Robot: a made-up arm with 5 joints.
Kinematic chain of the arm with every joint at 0, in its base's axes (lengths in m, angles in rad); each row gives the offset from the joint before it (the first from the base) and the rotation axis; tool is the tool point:
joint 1: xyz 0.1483 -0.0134 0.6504 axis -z
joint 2: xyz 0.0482 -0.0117 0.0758 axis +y
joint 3: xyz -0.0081 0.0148 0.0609 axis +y
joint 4: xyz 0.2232 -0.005 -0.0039 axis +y
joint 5: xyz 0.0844 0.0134 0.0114 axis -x
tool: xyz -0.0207 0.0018 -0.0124
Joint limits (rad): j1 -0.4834..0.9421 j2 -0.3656..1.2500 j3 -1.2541..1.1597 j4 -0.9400..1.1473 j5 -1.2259..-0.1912
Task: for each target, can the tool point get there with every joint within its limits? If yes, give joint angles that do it. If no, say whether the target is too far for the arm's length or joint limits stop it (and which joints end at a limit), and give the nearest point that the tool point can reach.
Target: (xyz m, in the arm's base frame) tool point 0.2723 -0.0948 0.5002
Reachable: yes | joints 0.7007 0.7020 0.5635 0.2728 -0.3747
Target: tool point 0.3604 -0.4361 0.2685
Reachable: no: too far | nearest point 0.3230 -0.2270 0.5235 | short by 0.332 m
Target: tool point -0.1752 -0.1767 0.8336
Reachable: no: joint limits stop it (at a limit: joint 1, joint 2, joint 3, joint 4, joint 5) | nearest point 0.0319 -0.0569 0.6329 | short by 0.312 m
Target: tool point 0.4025 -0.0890 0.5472
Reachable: yes | joints 0.3775 0.8542 -0.0264 0.4213 -1.1079
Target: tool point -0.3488 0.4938 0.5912
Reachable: no: too far | nearest point 0.0561 0.0806 0.6052 | short by 0.579 m
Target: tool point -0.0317 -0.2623 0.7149
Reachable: no: joint limits stop it (at a limit: joint 1, joint 2, joint 3, joint 4, joint 5) | nearest point 0.0319 -0.0569 0.6329 | short by 0.230 m
